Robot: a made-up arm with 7 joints. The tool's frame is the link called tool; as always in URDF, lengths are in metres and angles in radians. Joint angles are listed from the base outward. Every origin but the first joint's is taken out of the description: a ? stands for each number. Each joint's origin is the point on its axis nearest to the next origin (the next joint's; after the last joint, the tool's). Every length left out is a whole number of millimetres.
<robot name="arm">
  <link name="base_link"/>
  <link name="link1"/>
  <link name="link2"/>
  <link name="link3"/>
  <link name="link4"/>
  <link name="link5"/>
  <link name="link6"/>
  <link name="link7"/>
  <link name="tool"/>
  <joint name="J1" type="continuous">
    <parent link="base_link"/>
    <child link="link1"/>
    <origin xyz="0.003 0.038 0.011" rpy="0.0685 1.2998 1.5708"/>
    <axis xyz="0 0 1"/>
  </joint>
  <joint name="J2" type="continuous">
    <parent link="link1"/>
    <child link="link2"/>
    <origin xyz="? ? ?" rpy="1.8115 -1.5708 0"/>
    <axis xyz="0 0 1"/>
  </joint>
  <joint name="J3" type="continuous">
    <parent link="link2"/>
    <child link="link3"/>
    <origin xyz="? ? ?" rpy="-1.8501 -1.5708 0"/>
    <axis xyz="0 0 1"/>
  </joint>
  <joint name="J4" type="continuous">
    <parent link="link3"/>
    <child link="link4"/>
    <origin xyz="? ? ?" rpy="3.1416 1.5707 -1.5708"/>
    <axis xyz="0 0 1"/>
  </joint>
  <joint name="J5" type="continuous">
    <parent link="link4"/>
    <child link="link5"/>
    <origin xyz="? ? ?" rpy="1.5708 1.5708 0"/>
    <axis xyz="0 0 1"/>
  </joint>
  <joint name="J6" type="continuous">
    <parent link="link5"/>
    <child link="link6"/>
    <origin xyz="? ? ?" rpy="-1.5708 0 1.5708"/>
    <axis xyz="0 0 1"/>
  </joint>
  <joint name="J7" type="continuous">
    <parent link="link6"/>
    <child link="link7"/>
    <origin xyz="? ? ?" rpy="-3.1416 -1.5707 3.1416"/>
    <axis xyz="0 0 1"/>
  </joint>
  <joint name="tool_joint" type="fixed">
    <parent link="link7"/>
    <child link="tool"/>
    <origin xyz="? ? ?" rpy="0 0 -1.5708"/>
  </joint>
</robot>
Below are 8 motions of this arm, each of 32 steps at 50 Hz.
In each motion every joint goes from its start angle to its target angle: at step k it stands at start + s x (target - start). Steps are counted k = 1, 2, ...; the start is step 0. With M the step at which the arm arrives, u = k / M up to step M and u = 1 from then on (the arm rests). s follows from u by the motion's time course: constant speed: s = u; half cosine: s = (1 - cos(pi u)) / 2; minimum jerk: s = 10 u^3 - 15 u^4 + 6 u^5.
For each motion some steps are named. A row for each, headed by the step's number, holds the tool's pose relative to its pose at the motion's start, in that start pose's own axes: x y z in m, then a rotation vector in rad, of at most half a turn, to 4 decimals.
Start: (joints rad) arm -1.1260 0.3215 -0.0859 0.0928 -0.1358 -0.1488 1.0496
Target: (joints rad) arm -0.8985 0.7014 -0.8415 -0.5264 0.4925 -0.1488 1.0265
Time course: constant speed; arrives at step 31
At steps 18, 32:
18: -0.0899 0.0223 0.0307 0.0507 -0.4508 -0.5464
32: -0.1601 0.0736 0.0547 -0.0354 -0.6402 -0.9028

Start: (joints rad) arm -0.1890 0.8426 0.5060 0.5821 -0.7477 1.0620 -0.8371
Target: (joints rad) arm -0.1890 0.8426 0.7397 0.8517 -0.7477 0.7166 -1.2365
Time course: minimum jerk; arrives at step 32
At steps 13, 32:
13: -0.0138 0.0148 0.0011 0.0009 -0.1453 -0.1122
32: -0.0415 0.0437 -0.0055 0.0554 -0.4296 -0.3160

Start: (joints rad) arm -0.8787 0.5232 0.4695 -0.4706 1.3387 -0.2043 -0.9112
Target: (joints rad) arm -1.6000 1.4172 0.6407 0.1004 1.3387 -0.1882 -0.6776
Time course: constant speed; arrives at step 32
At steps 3, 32:
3: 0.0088 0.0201 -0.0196 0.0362 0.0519 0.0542
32: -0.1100 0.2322 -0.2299 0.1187 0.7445 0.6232

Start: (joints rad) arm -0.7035 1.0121 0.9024 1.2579 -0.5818 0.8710 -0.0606
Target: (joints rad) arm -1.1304 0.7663 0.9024 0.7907 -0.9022 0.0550 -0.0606
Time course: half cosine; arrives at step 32
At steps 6, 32:
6: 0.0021 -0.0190 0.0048 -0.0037 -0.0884 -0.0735
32: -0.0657 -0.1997 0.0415 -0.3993 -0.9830 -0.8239

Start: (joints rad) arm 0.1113 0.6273 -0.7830 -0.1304 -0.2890 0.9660 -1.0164
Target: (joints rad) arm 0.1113 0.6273 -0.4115 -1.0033 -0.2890 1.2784 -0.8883
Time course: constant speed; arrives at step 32
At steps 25, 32:
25: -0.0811 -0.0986 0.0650 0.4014 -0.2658 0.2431
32: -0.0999 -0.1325 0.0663 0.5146 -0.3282 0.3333

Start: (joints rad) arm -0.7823 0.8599 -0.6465 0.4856 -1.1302 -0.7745 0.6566
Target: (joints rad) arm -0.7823 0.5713 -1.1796 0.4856 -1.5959 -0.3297 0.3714
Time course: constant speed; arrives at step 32
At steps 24, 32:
24: -0.1194 -0.0417 -0.1074 0.0265 0.7982 -0.2611
32: -0.1685 -0.0530 -0.1296 0.0210 1.0621 -0.3616

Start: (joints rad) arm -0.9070 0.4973 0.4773 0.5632 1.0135 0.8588 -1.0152
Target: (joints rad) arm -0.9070 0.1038 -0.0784 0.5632 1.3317 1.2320 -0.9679
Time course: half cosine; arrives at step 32
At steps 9, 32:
9: 0.0115 -0.0387 0.0132 0.0727 0.0761 -0.0014
32: 0.0120 -0.2238 0.0541 0.4162 0.2282 0.1100

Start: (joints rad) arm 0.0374 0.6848 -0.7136 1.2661 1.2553 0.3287 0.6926
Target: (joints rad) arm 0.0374 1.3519 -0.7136 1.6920 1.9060 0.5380 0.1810
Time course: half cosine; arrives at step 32
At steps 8, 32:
8: -0.0149 -0.0240 -0.0502 0.1944 0.0180 -0.1329
32: -0.1646 -0.0398 -0.3338 1.2076 0.2386 -0.9771

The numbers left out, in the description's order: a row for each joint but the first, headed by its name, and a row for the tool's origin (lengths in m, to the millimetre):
J2: 0.014 0.003 0
J3: -0.063 -0.251 0
J4: 0.022 0.003 0
J5: 0.015 -0.172 0
J6: 0 0 0
J7: 0 -0.057 0
tool: 0 0 0

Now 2 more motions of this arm.
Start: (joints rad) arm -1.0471 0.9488 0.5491 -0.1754 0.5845 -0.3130 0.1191
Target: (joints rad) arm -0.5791 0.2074 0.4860 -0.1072 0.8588 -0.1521 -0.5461
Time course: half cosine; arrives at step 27
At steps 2, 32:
2: -0.0029 -0.0030 0.0002 -0.0045 0.0094 -0.0164
32: -0.2512 -0.1209 0.1109 -0.4817 0.6253 -1.2259

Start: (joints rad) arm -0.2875 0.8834 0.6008 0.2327 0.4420 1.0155 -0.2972
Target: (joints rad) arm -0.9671 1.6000 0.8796 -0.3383 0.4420 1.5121 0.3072
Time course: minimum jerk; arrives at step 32
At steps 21, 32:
21: -0.2193 0.2407 0.0781 -0.8808 -0.3837 0.9667
32: -0.2911 0.2782 0.0360 -1.2118 -0.4037 1.1985

